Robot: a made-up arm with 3 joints. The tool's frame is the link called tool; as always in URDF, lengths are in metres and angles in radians. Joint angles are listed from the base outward.
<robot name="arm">
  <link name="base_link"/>
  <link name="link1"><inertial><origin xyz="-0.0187 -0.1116 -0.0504"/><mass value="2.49"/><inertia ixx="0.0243" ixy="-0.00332" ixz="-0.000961" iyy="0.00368" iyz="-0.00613" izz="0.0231"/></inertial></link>
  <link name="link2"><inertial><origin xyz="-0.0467 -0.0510 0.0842"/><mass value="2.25"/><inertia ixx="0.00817" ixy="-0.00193" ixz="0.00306" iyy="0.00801" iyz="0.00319" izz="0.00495"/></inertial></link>
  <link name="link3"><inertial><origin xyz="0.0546 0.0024 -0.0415"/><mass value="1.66"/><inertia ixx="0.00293" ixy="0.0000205" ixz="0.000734" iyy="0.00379" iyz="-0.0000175" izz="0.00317"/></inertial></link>
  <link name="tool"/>
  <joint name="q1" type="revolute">
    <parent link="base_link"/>
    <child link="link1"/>
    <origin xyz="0 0 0.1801" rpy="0 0 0"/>
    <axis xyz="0 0 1"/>
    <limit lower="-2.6" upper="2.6"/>
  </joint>
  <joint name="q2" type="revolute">
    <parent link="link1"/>
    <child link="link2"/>
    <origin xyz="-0.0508 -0.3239 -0.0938" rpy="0 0 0"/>
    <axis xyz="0 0 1"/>
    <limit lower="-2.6" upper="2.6"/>
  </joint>
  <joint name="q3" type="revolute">
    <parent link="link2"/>
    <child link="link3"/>
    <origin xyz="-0.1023 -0.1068 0.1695" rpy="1.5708 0 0"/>
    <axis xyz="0 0 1"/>
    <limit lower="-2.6" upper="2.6"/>
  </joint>
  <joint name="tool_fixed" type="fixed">
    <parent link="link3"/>
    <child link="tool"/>
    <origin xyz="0.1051 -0.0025 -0.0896" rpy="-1.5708 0 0"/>
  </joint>
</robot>
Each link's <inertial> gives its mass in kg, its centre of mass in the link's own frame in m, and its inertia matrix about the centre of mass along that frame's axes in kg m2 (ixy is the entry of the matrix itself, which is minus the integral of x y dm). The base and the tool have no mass. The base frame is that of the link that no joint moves.
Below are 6 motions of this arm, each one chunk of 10 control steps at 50 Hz.
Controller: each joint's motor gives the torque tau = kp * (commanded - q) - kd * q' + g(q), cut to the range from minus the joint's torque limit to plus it. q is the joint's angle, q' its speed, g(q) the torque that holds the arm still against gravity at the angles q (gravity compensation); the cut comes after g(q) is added. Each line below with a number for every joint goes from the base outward.
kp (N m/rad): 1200 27 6.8
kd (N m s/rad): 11 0.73 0.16
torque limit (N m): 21 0.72 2.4
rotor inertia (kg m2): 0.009 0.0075 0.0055
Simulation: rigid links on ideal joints. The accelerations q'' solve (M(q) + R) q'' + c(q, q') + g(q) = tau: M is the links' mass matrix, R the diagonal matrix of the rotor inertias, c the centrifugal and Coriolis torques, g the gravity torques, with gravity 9.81 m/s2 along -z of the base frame. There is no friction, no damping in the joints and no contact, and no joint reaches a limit. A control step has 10 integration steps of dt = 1/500 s. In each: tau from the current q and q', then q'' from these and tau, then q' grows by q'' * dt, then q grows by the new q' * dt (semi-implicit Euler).
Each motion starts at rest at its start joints. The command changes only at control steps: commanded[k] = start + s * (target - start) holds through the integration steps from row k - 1 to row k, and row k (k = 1, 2, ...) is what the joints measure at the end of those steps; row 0 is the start. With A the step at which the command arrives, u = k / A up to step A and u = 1 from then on. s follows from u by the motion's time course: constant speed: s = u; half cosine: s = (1 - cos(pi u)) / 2; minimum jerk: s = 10 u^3 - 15 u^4 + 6 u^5; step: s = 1 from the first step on.
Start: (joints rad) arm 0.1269 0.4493 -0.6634
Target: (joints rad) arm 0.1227 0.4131 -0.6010
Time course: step
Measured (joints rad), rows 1 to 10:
1: 0.1253 0.4498 -0.6554
2: 0.1237 0.4426 -0.6381
3: 0.1229 0.4289 -0.6174
4: 0.1221 0.4159 -0.5985
5: 0.1214 0.4062 -0.5848
6: 0.1212 0.4004 -0.5779
7: 0.1214 0.3986 -0.5777
8: 0.1218 0.4004 -0.5825
9: 0.1223 0.4045 -0.5900
10: 0.1228 0.4094 -0.5979

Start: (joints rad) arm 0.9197 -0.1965 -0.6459
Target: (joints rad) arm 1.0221 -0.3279 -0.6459
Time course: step
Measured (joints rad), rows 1 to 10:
1: 0.9328 -0.2337 -0.6561
2: 0.9670 -0.3224 -0.6801
3: 1.0157 -0.4344 -0.7076
4: 1.0515 -0.5102 -0.7080
5: 1.0664 -0.5381 -0.6794
6: 1.0613 -0.5213 -0.6345
7: 1.0370 -0.4587 -0.5868
8: 1.0108 -0.3862 -0.5597
9: 1.0038 -0.3570 -0.5675
10: 1.0136 -0.3610 -0.6007

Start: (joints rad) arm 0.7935 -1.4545 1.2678
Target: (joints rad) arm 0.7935 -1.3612 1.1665
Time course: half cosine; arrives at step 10
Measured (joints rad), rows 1 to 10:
1: 0.7935 -1.4543 1.2676
2: 0.7935 -1.4530 1.2667
3: 0.7936 -1.4496 1.2641
4: 0.7936 -1.4430 1.2586
5: 0.7935 -1.4328 1.2493
6: 0.7935 -1.4191 1.2359
7: 0.7934 -1.4028 1.2187
8: 0.7933 -1.3855 1.1990
9: 0.7933 -1.3691 1.1786
10: 0.7934 -1.3556 1.1598

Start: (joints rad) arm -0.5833 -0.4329 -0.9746
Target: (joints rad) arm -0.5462 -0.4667 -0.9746
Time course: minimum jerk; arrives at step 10
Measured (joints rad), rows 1 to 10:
1: -0.5831 -0.4332 -0.9748
2: -0.5821 -0.4351 -0.9761
3: -0.5789 -0.4402 -0.9797
4: -0.5733 -0.4480 -0.9853
5: -0.5658 -0.4562 -0.9909
6: -0.5579 -0.4622 -0.9938
7: -0.5509 -0.4642 -0.9919
8: -0.5462 -0.4622 -0.9846
9: -0.5440 -0.4576 -0.9732
10: -0.5440 -0.4528 -0.9608

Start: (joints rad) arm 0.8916 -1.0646 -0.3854
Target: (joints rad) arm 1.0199 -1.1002 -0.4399
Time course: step
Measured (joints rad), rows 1 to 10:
1: 0.9014 -1.0745 -0.3949
2: 0.9287 -1.0955 -0.4180
3: 0.9732 -1.1172 -0.4485
4: 1.0275 -1.1308 -0.4758
5: 1.0667 -1.1245 -0.4832
6: 1.0878 -1.1056 -0.4718
7: 1.0915 -1.0824 -0.4471
8: 1.0781 -1.0557 -0.4170
9: 1.0480 -1.0232 -0.3883
10: 1.0115 -0.9898 -0.3712

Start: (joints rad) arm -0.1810 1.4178 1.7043
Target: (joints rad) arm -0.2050 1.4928 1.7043
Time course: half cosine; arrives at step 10
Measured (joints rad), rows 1 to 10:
1: -0.1813 1.4188 1.7045
2: -0.1827 1.4227 1.7053
3: -0.1854 1.4298 1.7064
4: -0.1890 1.4389 1.7073
5: -0.1931 1.4488 1.7076
6: -0.1972 1.4584 1.7073
7: -0.2008 1.4672 1.7063
8: -0.2037 1.4748 1.7050
9: -0.2055 1.4806 1.7036
10: -0.2061 1.4842 1.7021

